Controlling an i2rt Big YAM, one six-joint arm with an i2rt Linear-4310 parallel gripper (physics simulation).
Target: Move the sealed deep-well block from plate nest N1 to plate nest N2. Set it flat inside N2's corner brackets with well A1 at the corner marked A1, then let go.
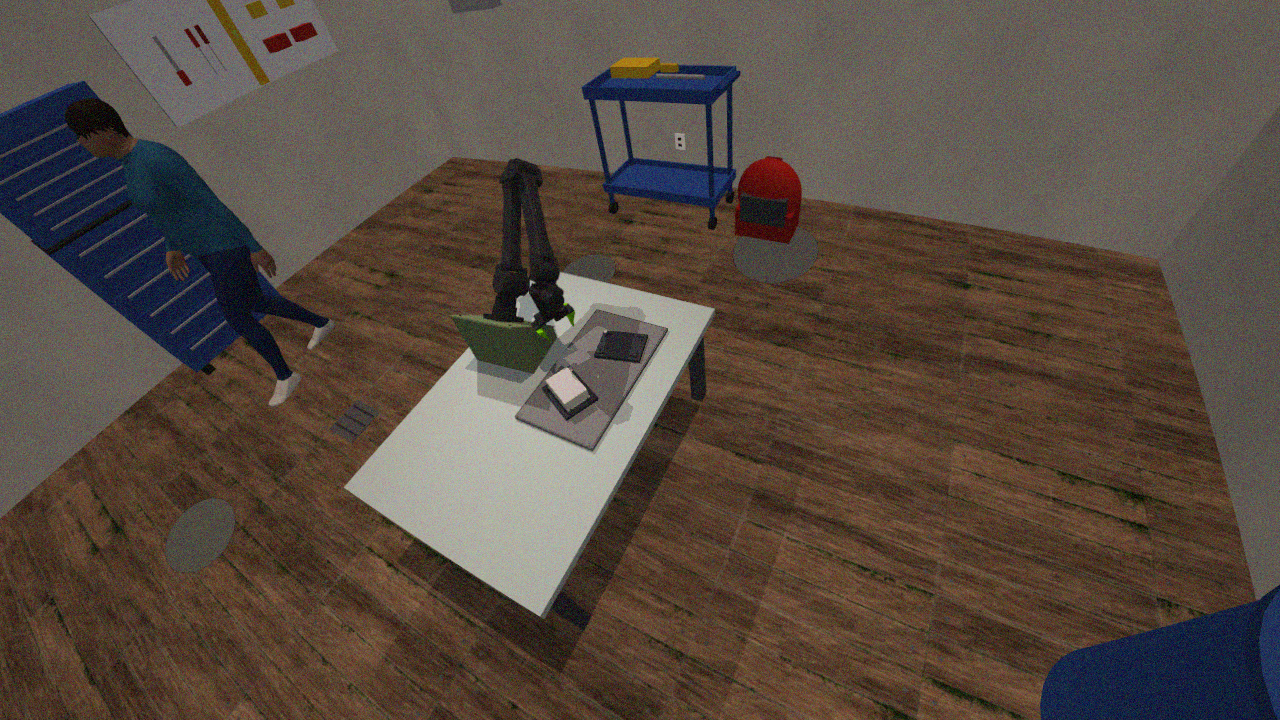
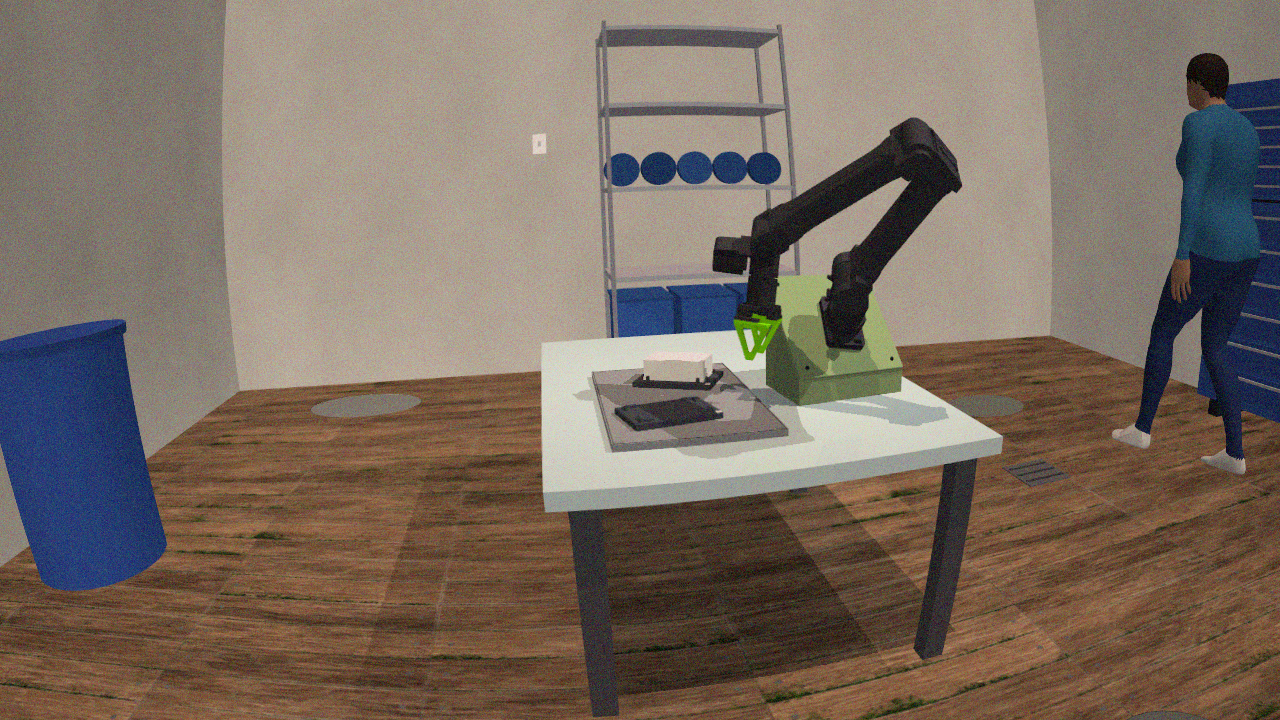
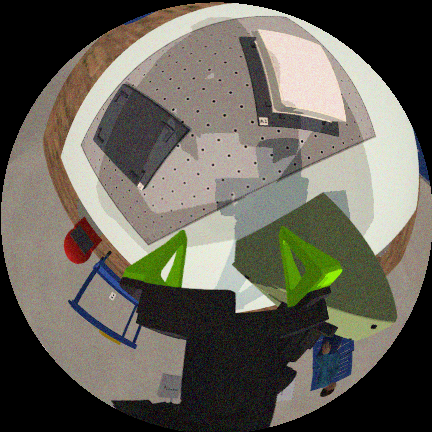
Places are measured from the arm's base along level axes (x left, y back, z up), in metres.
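Pixels of known places: gripper, fingertip midpoint: (image 1: 561, 333) (image 2: 754, 356) (image 3: 232, 232); arm's base, origin of the base link: (image 1: 503, 320) (image 2: 840, 325).
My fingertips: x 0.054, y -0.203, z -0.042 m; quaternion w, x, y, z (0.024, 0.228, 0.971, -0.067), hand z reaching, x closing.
Observation:
Ahead of a thing's pixels: the offset from my fingertips to its top centre. Level surfaces: height alone.
The sealed deep-well block @[dx -0.163, dy -0.126, dz -0.027 m] (image 1: 566, 387) (image 2: 677, 366) (image 3: 310, 75), pale with a pinkish-white top, sits in a dark nest @[dx -0.163, dy -0.126, dz -0.059 m] (image 2: 671, 384) (image 3: 256, 85) with an A1 label at one corner. The other dark nest @[dx +0.082, dy -0.180, dz -0.063 m] (image 1: 621, 345) (image 2: 669, 412) (image 3: 137, 135) is empty, with corner brackets and a small pale label at one corner. The nests' N1 and N2 markings cannot be read. My gripper (image 1: 555, 324) (image 2: 751, 356) (image 3: 232, 232) has green fingers, is open and empty, and hangs above the table beside the board, between the nests and the arm's base, apart from the block.
Both nests stand on a grey perforated board @[dx -0.044, dy -0.146, dz -0.080 m] (image 1: 572, 434) (image 2: 742, 422) (image 3: 215, 160) on the white table @[dz -0.094 m] (image 1: 465, 483) (image 2: 572, 465). The green sloped base housing (image 1: 501, 344) (image 2: 836, 376) (image 3: 320, 250) stands close beside the gripper. A person (image 1: 192, 201) (image 2: 1217, 205) stands off beyond the table.

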